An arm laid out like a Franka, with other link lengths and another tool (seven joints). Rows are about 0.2 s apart.
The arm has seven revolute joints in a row. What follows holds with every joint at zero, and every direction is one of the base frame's.
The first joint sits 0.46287 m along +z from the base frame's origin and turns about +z.
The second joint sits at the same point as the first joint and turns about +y.
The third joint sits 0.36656 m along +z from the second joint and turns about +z.
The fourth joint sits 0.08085 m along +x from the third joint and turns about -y.
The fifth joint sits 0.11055 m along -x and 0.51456 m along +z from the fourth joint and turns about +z.
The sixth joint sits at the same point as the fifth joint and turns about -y.
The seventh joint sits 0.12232 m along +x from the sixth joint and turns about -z.
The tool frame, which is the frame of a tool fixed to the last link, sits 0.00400 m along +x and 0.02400 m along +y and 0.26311 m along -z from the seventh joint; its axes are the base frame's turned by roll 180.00, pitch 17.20 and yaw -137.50 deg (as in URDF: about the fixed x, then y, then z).
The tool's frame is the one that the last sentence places.
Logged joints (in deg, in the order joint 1, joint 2, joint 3, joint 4, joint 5, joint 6, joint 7), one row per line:
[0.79, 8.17, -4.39, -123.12, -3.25, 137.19, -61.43]
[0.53, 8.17, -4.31, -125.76, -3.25, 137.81, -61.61]
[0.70, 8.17, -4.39, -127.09, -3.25, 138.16, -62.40]
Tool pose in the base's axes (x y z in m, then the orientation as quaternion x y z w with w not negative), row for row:
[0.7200, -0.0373, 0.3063, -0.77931, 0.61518, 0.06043, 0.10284]
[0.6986, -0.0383, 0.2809, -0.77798, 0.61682, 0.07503, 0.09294]
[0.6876, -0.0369, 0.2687, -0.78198, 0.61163, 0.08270, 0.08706]
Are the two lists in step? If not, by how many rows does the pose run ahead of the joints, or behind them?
They are in step.
